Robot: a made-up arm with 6 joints. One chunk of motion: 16 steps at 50 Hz.
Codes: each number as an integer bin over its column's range. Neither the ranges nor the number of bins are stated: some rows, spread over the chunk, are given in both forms.
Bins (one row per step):
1: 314 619 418 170 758 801
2: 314 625 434 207 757 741
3: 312 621 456 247 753 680
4: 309 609 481 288 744 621
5: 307 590 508 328 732 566
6: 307 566 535 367 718 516
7: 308 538 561 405 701 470
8: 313 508 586 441 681 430
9: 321 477 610 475 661 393
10: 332 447 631 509 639 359
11: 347 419 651 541 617 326
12: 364 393 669 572 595 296
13: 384 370 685 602 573 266
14: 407 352 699 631 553 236
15: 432 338 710 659 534 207
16: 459 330 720 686 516 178
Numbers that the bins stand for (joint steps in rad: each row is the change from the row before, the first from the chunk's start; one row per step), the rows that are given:
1: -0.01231 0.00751 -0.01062 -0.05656 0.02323 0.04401
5: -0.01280 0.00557 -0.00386 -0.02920 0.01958 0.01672
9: -0.01183 -0.00201 0.00380 -0.00374 0.00963 -0.00337
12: -0.00886 -0.00764 0.00823 0.01306 0.00038 -0.01463
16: -0.00230 -0.01187 0.01205 0.03280 -0.01069 -0.02833
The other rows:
2: -0.01231 0.00792 -0.00942 -0.05015 0.02309 0.03704
3: -0.01245 0.00765 -0.00777 -0.04323 0.02253 0.02996
4: -0.01266 0.00684 -0.00589 -0.03613 0.02126 0.02311
6: -0.01280 0.00396 -0.00183 -0.02245 0.01762 0.01092
7: -0.01273 0.00208 0.00012 -0.01586 0.01524 0.00557
8: -0.01238 0.00007 0.00199 -0.00963 0.01244 0.00093
10: -0.01107 -0.00402 0.00537 0.00215 0.00655 -0.00731
11: -0.01003 -0.00590 0.00687 0.00769 0.00347 -0.01115
13: -0.00748 -0.00919 0.00943 0.01825 -0.00270 -0.01811
14: -0.00589 -0.01039 0.01048 0.02327 -0.00550 -0.02160
15: -0.00416 -0.01133 0.01130 0.02812 -0.00817 -0.02496

